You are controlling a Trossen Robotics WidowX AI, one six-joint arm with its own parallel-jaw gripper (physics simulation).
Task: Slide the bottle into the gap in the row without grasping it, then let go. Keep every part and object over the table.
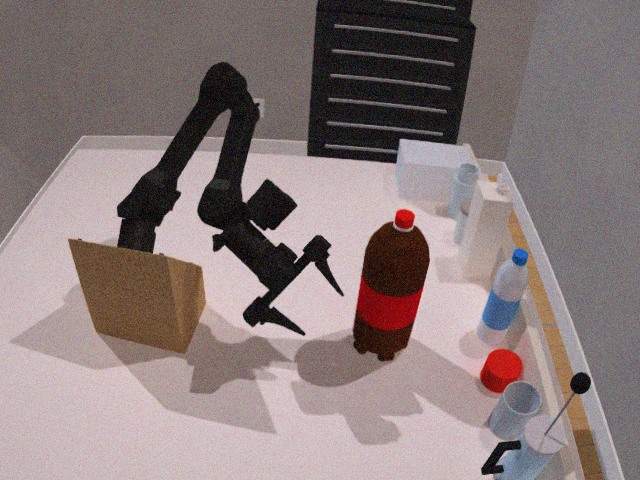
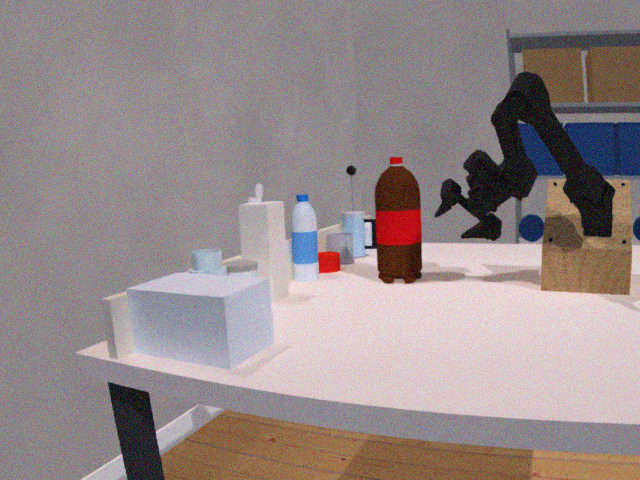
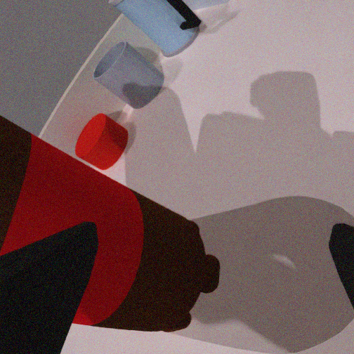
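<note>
A large brown bottle with a red label and red cap stands upright on the table, in front of the row along the table's edge and apart from it. In the row stand a blue-labelled bottle, a short red cylinder and a grey cup. My gripper is open and empty, on the arm's side of the brown bottle, with a small space between them. Which gap is meant, I cannot tell.
The row also has a pale pitcher with a black handle, a tall white carton, a glass and a pale box. A wooden block stands near the arm's base.
</note>
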